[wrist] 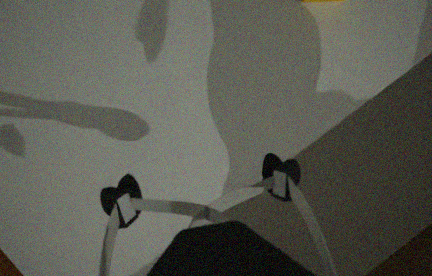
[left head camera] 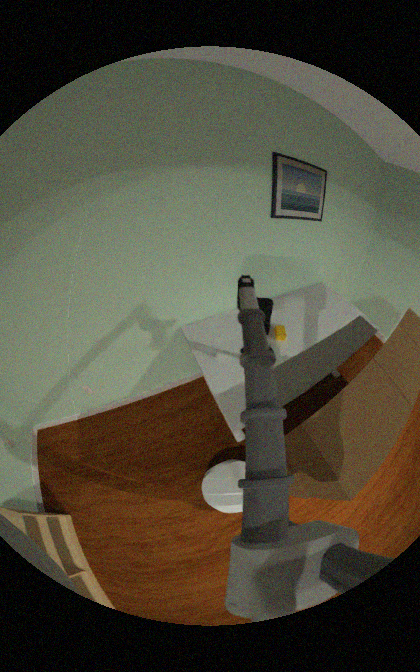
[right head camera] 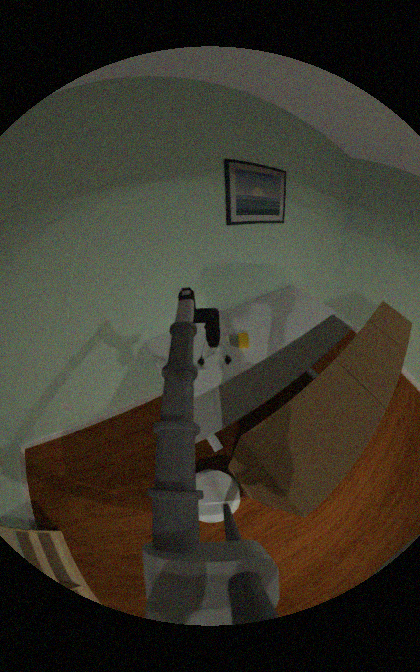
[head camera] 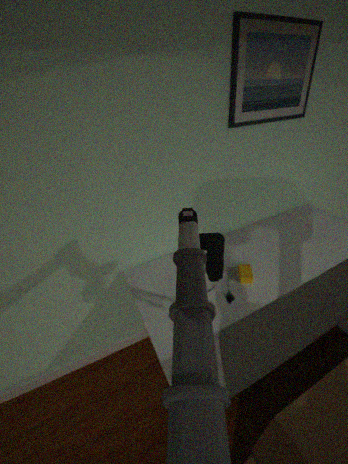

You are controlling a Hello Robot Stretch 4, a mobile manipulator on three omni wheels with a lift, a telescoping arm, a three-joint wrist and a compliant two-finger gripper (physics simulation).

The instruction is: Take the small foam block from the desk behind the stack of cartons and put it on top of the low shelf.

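Frame: origin at the robot's base, x ahead, y left, z up, level; centimetres.
Where they show: gripper, fingertip midpoint: [wrist: 202, 179] [head camera: 212, 302].
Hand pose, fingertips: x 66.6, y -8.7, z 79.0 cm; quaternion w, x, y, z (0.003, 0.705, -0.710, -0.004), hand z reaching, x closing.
Observation:
After its pixels a point has its place.
The small yellow foam block [head camera: 245, 274] @[z 73.7, x 86.8, y -27.2 cm] [left head camera: 280, 333] [right head camera: 243, 340] stands on the white desk top [head camera: 330, 240] @[z 69.2, x 116.9, y -87.5 cm] [left head camera: 340, 310] [right head camera: 312, 310] [wrist: 50, 165] @[z 69.2, x 69.1, y 9.8 cm]. A sliver of the block shows at the top edge of the wrist view. My gripper [right head camera: 215, 360] [wrist: 202, 179] @[z 79.0, x 66.6, y -8.7 cm] is partly open and empty over the desk, with its fingertips apart. In the right head view it is left of the block and nearer the desk's front edge. The stack of brown cartons [left head camera: 370, 400] [right head camera: 325, 425] is in front of the desk. A light wooden piece [left head camera: 76, 545] [right head camera: 67, 555], possibly the low shelf, is at lower left.
A white round object [left head camera: 225, 487] [right head camera: 217, 495] stands on the wooden floor beside the arm, near the cartons. The green wall behind the desk carries a framed picture [head camera: 275, 72] @[z 157.3, x 140.1, y -46.7 cm] [left head camera: 300, 187] [right head camera: 256, 192]. The desk's grey front faces the cartons.

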